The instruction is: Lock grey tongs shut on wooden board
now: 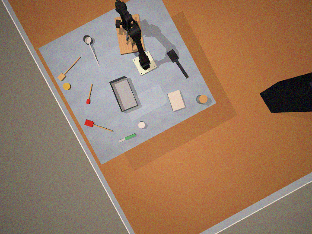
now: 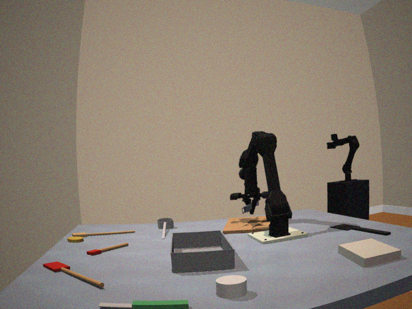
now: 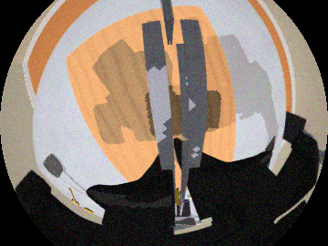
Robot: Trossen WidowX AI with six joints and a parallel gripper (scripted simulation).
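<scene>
The wooden board is 40 mm below my gripper tip. Round my gripper tip: grey roasting tin: 360 mm ahead, 470 mm to the left, 20 mm below; then cream block: 40 mm behind, 800 mm to the left, 40 mm below; then black spatula: 250 mm behind, 480 mm to the left, 50 mm below.
</scene>
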